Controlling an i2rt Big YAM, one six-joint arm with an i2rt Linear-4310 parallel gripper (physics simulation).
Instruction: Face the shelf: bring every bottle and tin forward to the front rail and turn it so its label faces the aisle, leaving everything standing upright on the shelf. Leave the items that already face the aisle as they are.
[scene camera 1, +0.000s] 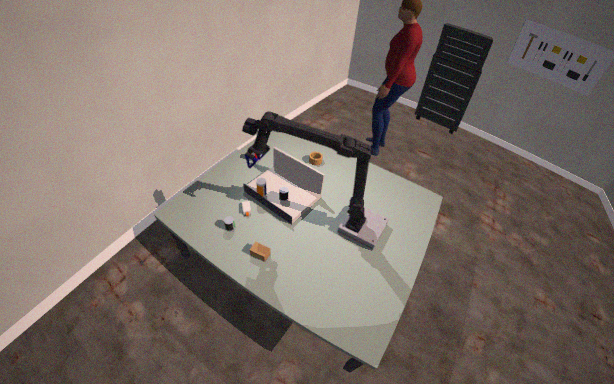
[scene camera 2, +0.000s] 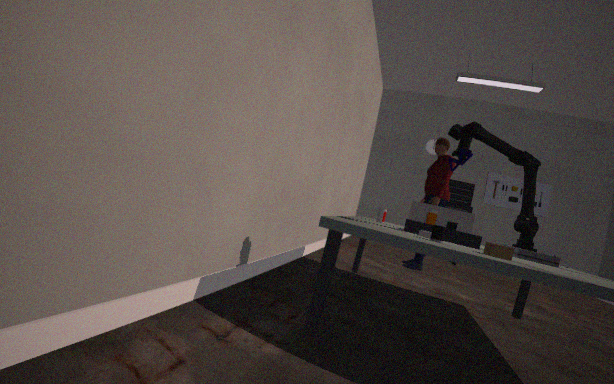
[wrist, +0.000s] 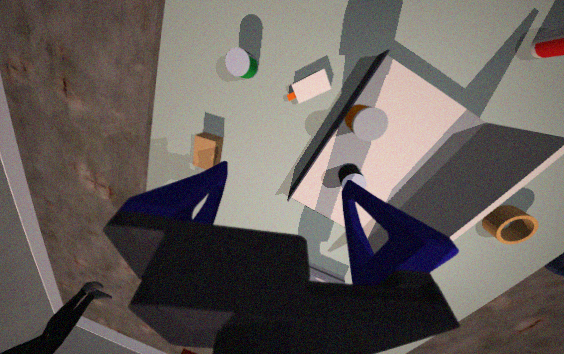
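Pixels of known places: gripper, fingertip midpoint: (scene camera 1: 254, 163) (scene camera 2: 456, 168) (wrist: 287, 177); arm's base, link origin: (scene camera 1: 355, 222) (scene camera 2: 523, 249).
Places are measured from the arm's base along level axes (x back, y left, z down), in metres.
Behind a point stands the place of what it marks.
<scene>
The shelf (scene camera 1: 298, 172) {x -0.468, y -0.111, z -0.057 m} (wrist: 422, 112) {x -0.648, y 0.000, z 0.016 m} is a pale tray with a tall back panel and a dark front rail (scene camera 1: 268, 204) {x -0.496, y 0.166, z 0.016 m} (wrist: 336, 126) {x -0.546, y 0.160, z -0.010 m}. An orange bottle (scene camera 1: 260, 187) {x -0.568, y 0.146, z -0.067 m} (scene camera 2: 431, 218) {x -0.584, y 0.151, z -0.046 m} (wrist: 355, 116) {x -0.583, y 0.152, z -0.087 m} with a pale cap stands upright near the rail; its orange side faces scene camera 2. A black tin (scene camera 1: 284, 194) {x -0.433, y 0.090, z -0.044 m} (scene camera 2: 451, 226) {x -0.459, y 0.097, z -0.030 m} (wrist: 348, 172) {x -0.468, y 0.091, z -0.041 m} with a pale top stands upright beside it, slightly behind the rail. I cannot read either label. My gripper (scene camera 1: 254, 159) {x -0.526, y 0.231, z -0.324 m} (scene camera 2: 460, 161) {x -0.526, y 0.231, z -0.324 m} (wrist: 287, 177) {x -0.526, y 0.231, z -0.324 m} is open and empty, high above the table beyond the bottle end; one fingertip overlaps the tin's top in the wrist view.
Outside the shelf are a green-and-dark tin (scene camera 1: 229, 224) {x -0.562, y 0.432, z -0.013 m} (wrist: 239, 63) {x -0.582, y 0.409, z -0.017 m}, a white box (scene camera 1: 246, 207) {x -0.592, y 0.257, z 0.025 m} (wrist: 312, 86) {x -0.601, y 0.247, z 0.025 m} with an orange tip, a brown block (scene camera 1: 260, 251) {x -0.324, y 0.458, z 0.003 m} (scene camera 2: 498, 251) {x -0.348, y 0.480, z 0.029 m} (wrist: 204, 150) {x -0.346, y 0.449, z 0.003 m}, a wooden ring (scene camera 1: 316, 163) {x -0.475, y -0.365, z 0.037 m} (wrist: 493, 224) {x -0.488, y -0.356, z 0.019 m} and a red can (scene camera 2: 384, 216) {x -0.842, y -0.138, z 0.005 m} (wrist: 551, 48) {x -0.840, y -0.140, z 0.014 m}. A person (scene camera 1: 404, 55) stands beyond the table.
</scene>
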